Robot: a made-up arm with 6 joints. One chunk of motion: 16 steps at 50 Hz.
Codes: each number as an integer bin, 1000 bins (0 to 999) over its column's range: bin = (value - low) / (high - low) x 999, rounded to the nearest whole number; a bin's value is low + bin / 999 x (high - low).
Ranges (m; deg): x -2.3..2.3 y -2.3..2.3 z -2.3..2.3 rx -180..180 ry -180..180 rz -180..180
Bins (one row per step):
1: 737 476 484 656 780 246
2: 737 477 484 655 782 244
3: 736 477 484 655 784 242
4: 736 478 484 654 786 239
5: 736 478 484 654 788 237
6: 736 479 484 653 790 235
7: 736 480 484 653 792 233
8: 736 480 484 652 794 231
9: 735 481 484 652 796 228
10: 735 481 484 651 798 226
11: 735 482 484 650 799 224
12: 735 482 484 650 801 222
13: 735 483 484 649 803 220
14: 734 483 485 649 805 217
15: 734 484 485 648 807 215
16: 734 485 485 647 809 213
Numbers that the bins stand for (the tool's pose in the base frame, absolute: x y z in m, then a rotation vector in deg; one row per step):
1: 1.0936 -0.1082 -0.0714 56.40 101.08 -91.35
2: 1.0936 -0.1036 -0.0714 56.04 101.80 -92.07
3: 1.0890 -0.1036 -0.0714 56.04 102.52 -92.79
4: 1.0890 -0.0990 -0.0714 55.68 103.24 -93.87
5: 1.0890 -0.0990 -0.0714 55.68 103.96 -94.59
6: 1.0890 -0.0944 -0.0714 55.32 104.68 -95.32
7: 1.0890 -0.0898 -0.0714 55.32 105.41 -96.04
8: 1.0890 -0.0898 -0.0714 54.95 106.13 -96.76
9: 1.0844 -0.0852 -0.0714 54.95 106.85 -97.84
10: 1.0844 -0.0852 -0.0714 54.59 107.57 -98.56
11: 1.0844 -0.0806 -0.0714 54.23 107.93 -99.28
12: 1.0844 -0.0806 -0.0714 54.23 108.65 -100.00
13: 1.0844 -0.0760 -0.0714 53.87 109.37 -100.72
14: 1.0798 -0.0760 -0.0668 53.87 110.09 -101.80
15: 1.0798 -0.0714 -0.0668 53.51 110.81 -102.52
16: 1.0798 -0.0668 -0.0668 53.15 111.53 -103.24

